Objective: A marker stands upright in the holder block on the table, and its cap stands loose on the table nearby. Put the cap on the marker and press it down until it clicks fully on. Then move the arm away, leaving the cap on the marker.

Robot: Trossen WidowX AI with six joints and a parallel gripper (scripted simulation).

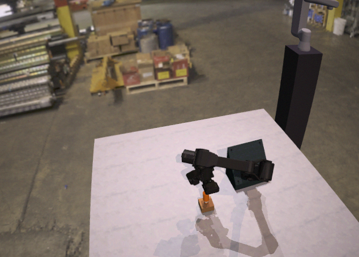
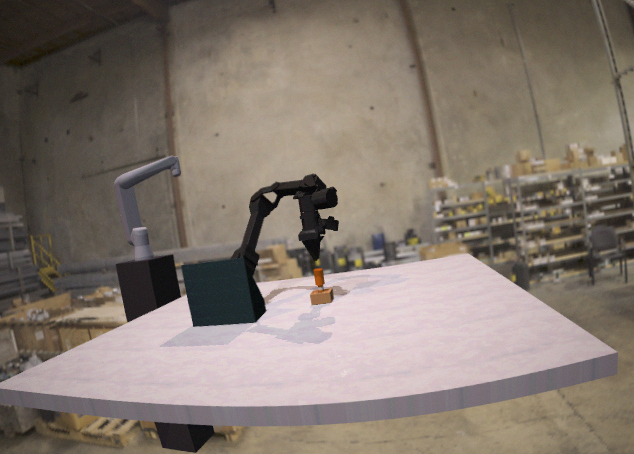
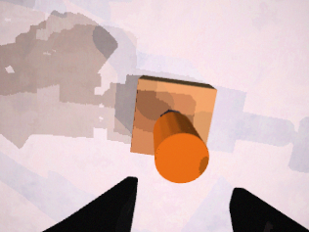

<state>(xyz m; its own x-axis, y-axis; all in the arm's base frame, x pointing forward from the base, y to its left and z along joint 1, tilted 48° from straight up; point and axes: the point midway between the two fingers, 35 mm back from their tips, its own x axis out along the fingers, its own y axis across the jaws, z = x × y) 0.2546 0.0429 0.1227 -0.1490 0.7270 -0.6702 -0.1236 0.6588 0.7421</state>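
The cap lies 6 cm below my gripper tip. From my gripper tip the other things lie so: holder block 12 cm below.
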